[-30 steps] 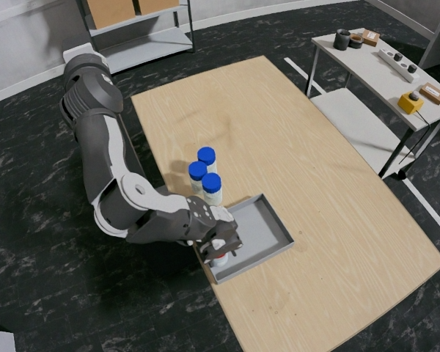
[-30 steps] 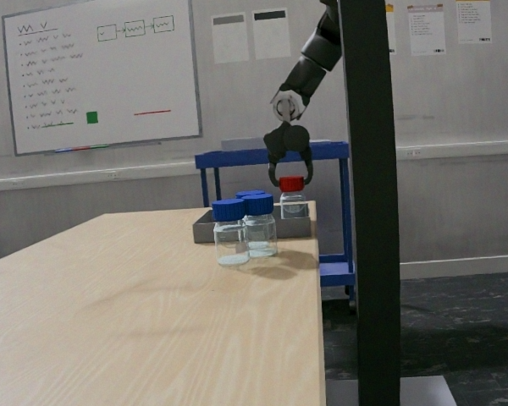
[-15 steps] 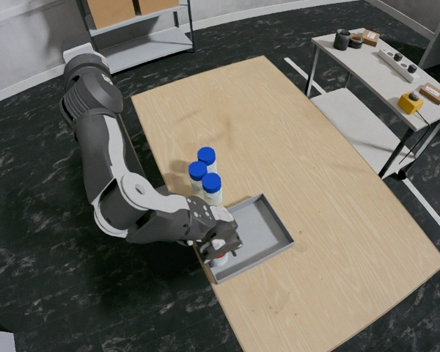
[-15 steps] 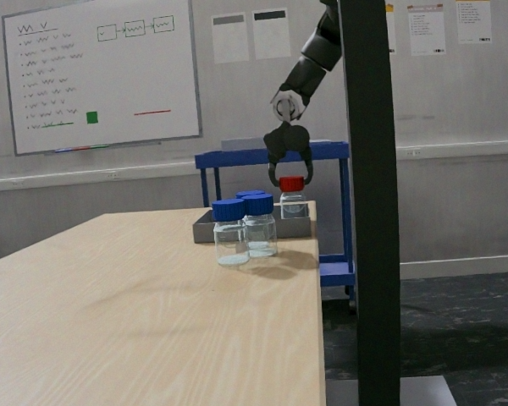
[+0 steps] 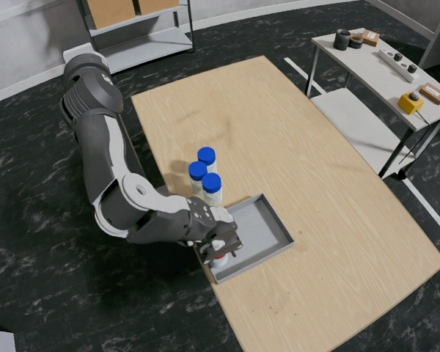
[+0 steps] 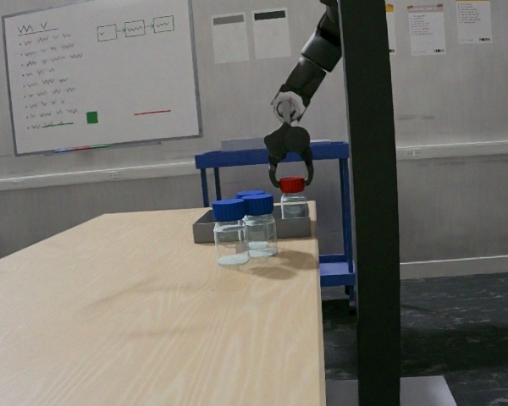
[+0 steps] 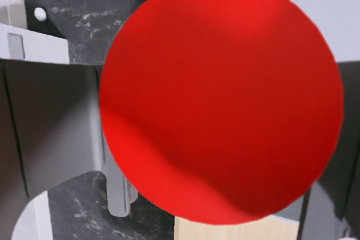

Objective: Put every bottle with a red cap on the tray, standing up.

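Now: hand 50 mm above the red-capped bottle and 10 mm to the right of it. Round my hand: grey tray: 80 mm below, 80 mm ahead, 40 mm to the left.
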